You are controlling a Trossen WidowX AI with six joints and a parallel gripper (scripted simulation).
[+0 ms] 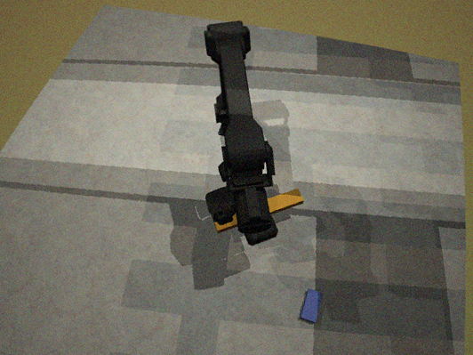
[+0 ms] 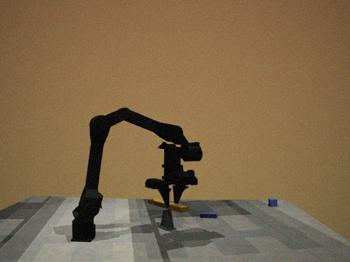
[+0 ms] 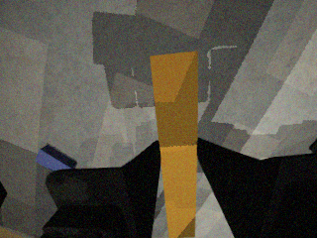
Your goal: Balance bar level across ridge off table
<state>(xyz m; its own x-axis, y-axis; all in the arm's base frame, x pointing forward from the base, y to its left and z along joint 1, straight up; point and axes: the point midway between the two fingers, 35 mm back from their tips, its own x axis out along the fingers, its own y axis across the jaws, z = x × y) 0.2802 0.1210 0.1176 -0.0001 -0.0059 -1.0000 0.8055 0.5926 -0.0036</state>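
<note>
Now: the yellow bar 2 cm to the left of my gripper tip and 2 cm behind it. The rest, counted from my gripper tip: flat blue block 19 cm to the left, 14 cm ahead, 7 cm below; small blue cube 46 cm ahead, 38 cm to the left, 7 cm below.
</note>
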